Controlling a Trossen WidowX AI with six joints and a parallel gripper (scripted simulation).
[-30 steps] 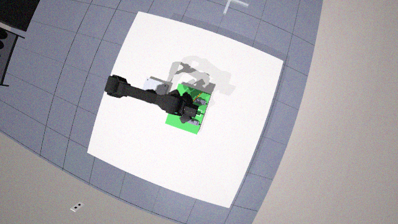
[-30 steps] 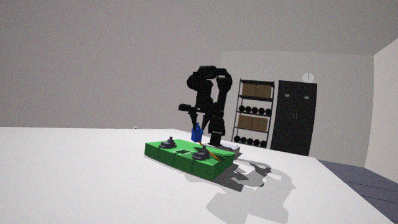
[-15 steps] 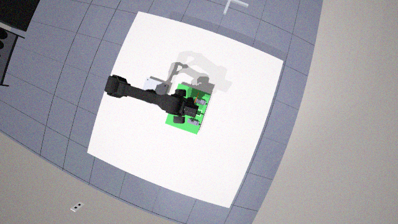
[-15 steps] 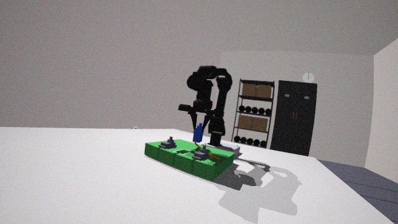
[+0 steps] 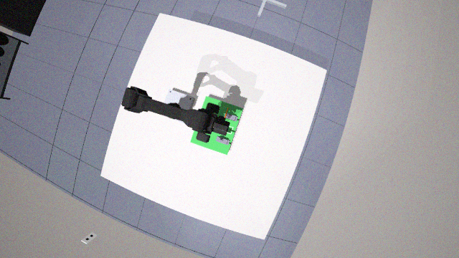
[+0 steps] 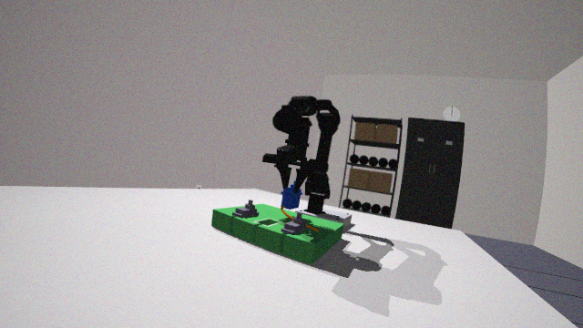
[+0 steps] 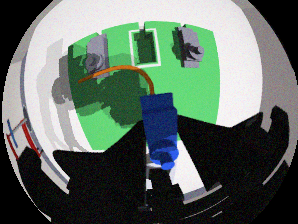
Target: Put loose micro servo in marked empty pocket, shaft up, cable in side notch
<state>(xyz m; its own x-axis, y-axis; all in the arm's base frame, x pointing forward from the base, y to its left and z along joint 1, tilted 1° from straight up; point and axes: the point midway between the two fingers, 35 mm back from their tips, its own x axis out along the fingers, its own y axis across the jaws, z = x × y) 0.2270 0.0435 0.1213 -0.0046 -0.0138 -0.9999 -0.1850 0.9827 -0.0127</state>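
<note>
The green deck is 20 mm behind my gripper tip and 100 mm below it.
</note>
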